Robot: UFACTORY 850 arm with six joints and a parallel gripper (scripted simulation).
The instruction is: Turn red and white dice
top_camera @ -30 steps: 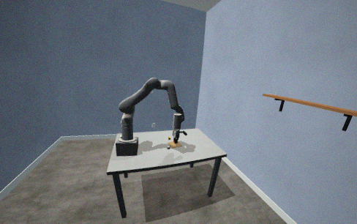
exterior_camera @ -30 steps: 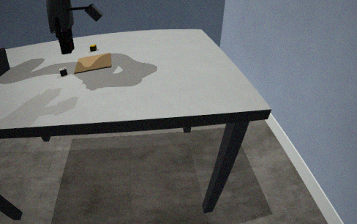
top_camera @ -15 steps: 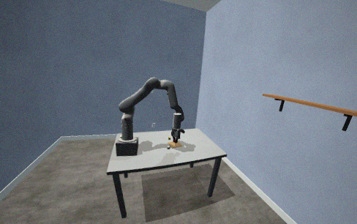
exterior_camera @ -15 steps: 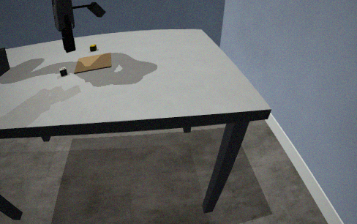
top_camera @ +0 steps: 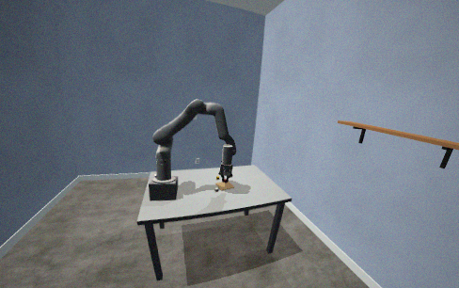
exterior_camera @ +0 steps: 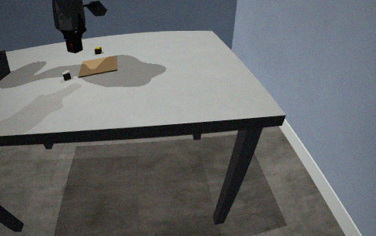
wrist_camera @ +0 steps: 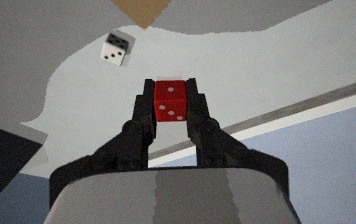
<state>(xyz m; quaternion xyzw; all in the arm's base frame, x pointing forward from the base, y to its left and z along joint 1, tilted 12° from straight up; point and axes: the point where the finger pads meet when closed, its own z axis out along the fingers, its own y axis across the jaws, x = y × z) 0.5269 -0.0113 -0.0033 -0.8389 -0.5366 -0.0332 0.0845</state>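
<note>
The tan mat lies 2 cm ahead of my hand, 11 cm to the left of it and 12 cm below it. From my hand the other things lie so: white die (7 cm behind, 2 cm to the left, 11 cm below); then red die (1 cm below); then yellow die (4 cm behind, 24 cm to the left, 11 cm below).
</note>
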